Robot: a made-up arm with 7 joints. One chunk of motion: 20 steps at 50 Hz.
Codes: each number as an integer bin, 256 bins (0 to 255) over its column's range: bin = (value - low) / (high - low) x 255, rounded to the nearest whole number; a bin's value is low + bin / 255 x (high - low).
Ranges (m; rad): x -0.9..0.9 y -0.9..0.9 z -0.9..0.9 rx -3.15..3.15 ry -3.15..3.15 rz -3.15..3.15
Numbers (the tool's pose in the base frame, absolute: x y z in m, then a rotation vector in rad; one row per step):
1: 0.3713 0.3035 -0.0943 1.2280 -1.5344 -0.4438
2: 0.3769 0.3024 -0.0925 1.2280 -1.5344 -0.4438
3: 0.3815 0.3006 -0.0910 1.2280 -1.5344 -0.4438
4: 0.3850 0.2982 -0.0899 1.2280 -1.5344 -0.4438
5: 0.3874 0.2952 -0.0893 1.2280 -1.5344 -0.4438
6: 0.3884 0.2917 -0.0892 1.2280 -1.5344 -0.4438
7: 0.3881 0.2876 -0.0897 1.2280 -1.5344 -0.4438
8: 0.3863 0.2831 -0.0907 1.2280 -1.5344 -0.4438
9: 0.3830 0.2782 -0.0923 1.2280 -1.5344 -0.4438
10: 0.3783 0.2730 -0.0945 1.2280 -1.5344 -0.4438
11: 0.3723 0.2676 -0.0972 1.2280 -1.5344 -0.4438
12: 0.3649 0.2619 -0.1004 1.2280 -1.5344 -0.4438
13: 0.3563 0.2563 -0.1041 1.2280 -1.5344 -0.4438
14: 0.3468 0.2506 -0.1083 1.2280 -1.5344 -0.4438
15: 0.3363 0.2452 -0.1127 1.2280 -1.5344 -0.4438
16: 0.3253 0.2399 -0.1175 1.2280 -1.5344 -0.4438
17: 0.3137 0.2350 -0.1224 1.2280 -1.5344 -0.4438
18: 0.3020 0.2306 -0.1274 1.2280 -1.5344 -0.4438
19: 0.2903 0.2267 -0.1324 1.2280 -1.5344 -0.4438
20: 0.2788 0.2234 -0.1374 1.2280 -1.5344 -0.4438
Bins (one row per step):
1: 180 170 114 177 65 110
2: 181 170 114 177 65 110
3: 182 170 115 177 65 110
4: 182 170 115 177 65 110
5: 182 169 115 177 65 110
6: 183 169 115 177 65 110
7: 182 168 115 177 65 110
8: 182 168 115 177 65 110
9: 182 167 114 177 65 110
10: 181 166 114 177 65 110
11: 180 165 114 177 65 110
12: 179 165 113 177 65 110
13: 178 164 113 177 65 110
14: 177 163 112 177 65 110
15: 175 162 112 177 65 110
16: 174 161 111 177 65 110
17: 172 161 110 177 65 110
18: 170 160 109 177 65 110
19: 169 160 109 177 65 110
20: 167 159 108 177 65 110

